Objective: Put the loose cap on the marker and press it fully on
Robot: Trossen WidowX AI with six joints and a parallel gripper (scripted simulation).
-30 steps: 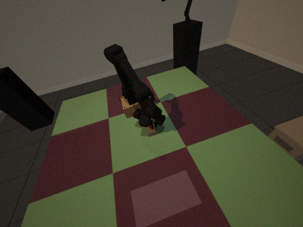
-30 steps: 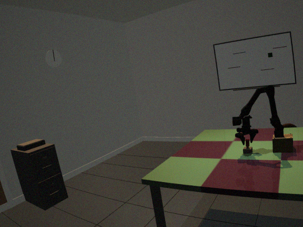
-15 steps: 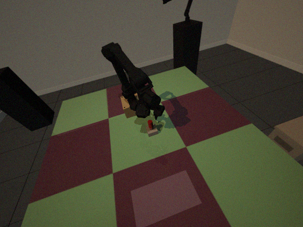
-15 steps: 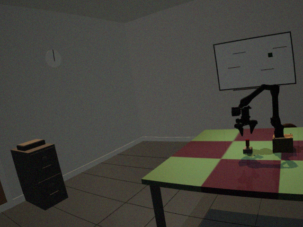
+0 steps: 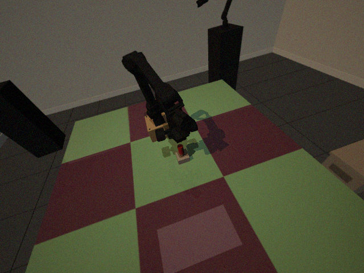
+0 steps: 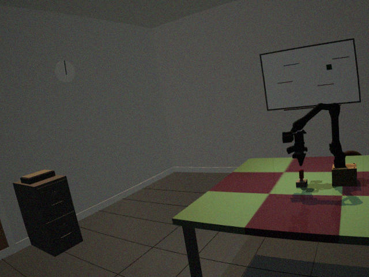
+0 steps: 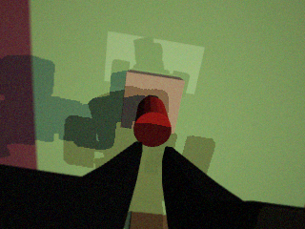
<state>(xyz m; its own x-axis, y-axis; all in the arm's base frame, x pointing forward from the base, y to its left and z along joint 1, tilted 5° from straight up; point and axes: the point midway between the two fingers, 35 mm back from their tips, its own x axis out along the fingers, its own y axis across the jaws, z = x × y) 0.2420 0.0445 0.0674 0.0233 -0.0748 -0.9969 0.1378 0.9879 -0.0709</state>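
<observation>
Right now my gripper tip is 60 mm above the red cap. Round my gripper tip: holder block: 120 mm below.
</observation>
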